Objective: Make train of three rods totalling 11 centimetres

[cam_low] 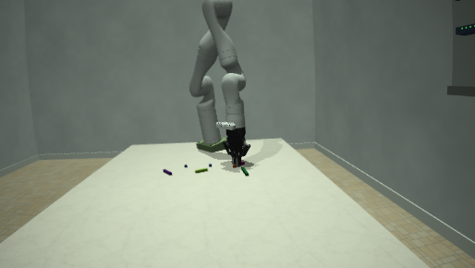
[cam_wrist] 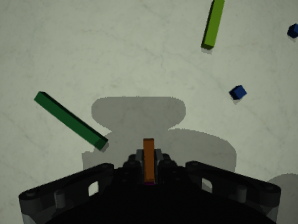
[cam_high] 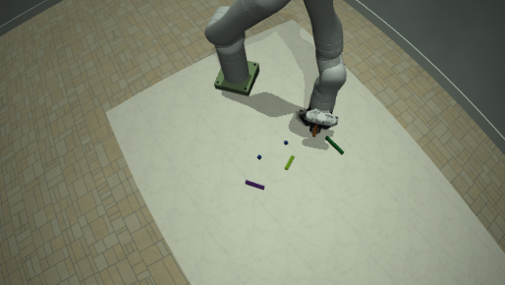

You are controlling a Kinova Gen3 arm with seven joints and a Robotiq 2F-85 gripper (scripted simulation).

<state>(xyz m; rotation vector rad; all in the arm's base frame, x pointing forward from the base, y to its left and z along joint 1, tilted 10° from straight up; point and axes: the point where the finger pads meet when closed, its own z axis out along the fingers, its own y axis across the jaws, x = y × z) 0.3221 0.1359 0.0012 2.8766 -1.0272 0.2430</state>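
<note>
My gripper is now 1 cm above the orange rod. Also, from my hand: lime rod 13 cm to the right, 6 cm ahead, 2 cm below; green rod 8 cm ahead, 3 cm to the left, 2 cm below; magenta rod 2 cm to the left, 2 cm below, 2 cm behind.
</note>
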